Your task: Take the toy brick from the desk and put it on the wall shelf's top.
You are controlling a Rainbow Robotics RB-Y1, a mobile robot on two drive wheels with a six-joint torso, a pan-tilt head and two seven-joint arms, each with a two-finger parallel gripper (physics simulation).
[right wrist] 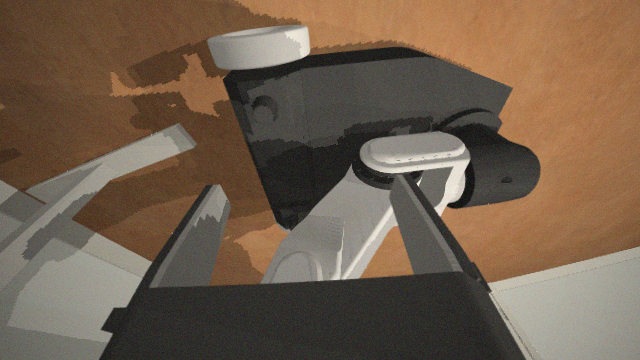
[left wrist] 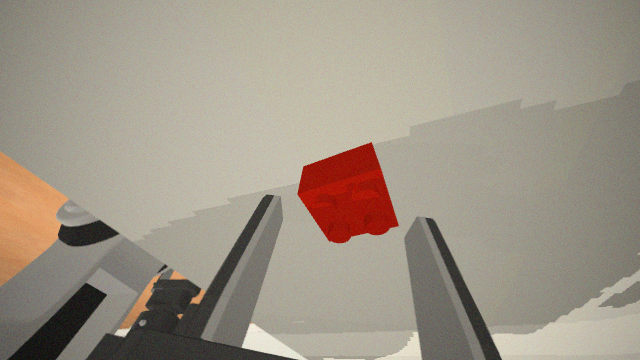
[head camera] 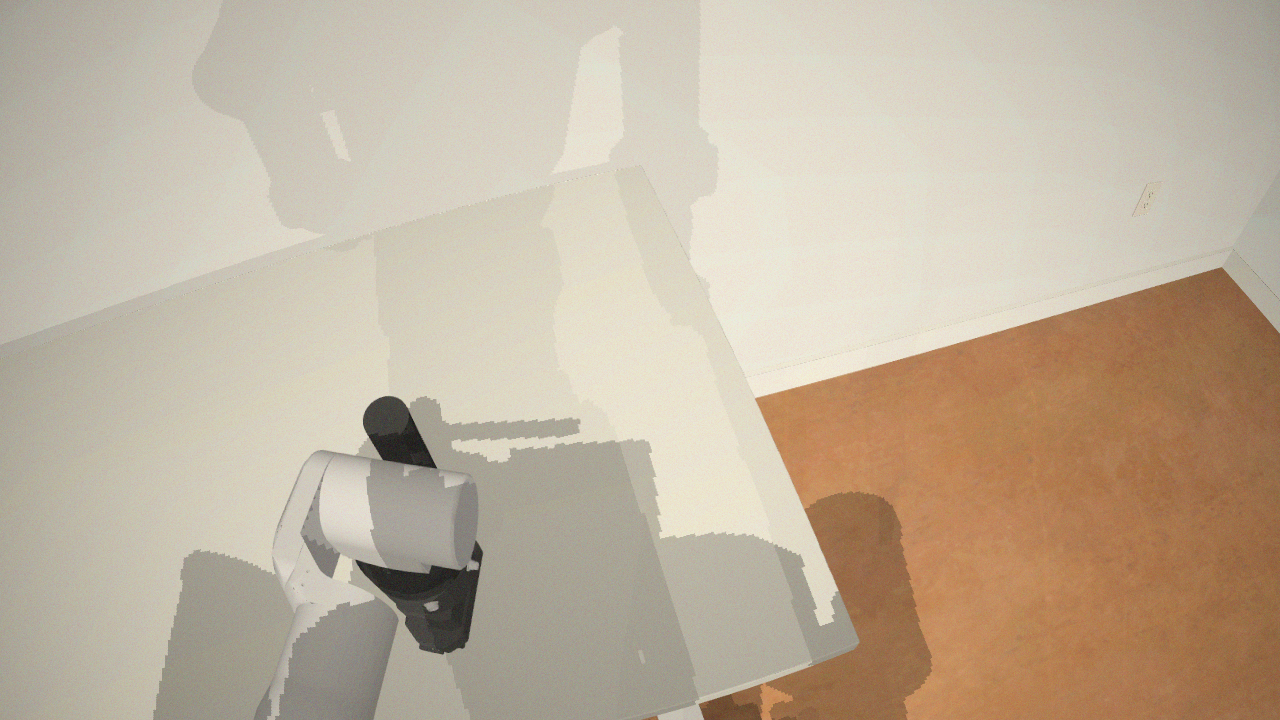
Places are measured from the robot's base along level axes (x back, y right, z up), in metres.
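Where they show: left gripper, between the fingertips: [left wrist: 344, 217] [head camera: 461, 608]; right gripper, between the fingertips: [right wrist: 308, 190].
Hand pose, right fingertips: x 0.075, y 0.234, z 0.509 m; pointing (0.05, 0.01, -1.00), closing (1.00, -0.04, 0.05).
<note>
After its pixels a point has its place.
The red toy brick [left wrist: 347, 197] {x -0.375, y -0.223, z 0.740 m} lies on the pale desk [head camera: 465, 304] {x -0.784, y -0.220, z 0.721 m} [left wrist: 280, 90] {x -0.352, y -0.258, z 0.721 m}. In the left wrist view it is turned at an angle, with studs visible, just beyond the space between the fingertips. My left gripper [left wrist: 344, 217] {x -0.374, y -0.194, z 0.724 m} is open and empty, its fingers on either side of the brick's near part in the picture. In the head camera the brick does not show, and the left gripper's fingers are hidden by the arm and the dark gripper body. My right gripper [right wrist: 308, 190] {x 0.075, y 0.234, z 0.509 m} is open and empty, over the floor beside the robot's base. The wall shelf does not show in these views.
A white wall [head camera: 895, 161] {x -1.195, y 0.492, z 0.617 m} stands behind the desk, with an outlet [head camera: 1146, 198] {x -1.376, y 1.376, z 0.407 m} on it. Orange-brown floor [head camera: 1074, 501] {x -0.745, y 1.001, z 0.001 m} [right wrist: 575, 100] {x 1.028, y 0.013, z 0.001 m} lies beyond the desk's right edge. The dark mobile base [right wrist: 330, 95] {x 0.130, y 0.170, z 0.169 m} with a white wheel [right wrist: 262, 50] shows past the right fingers. Shadows cross the desk.
</note>
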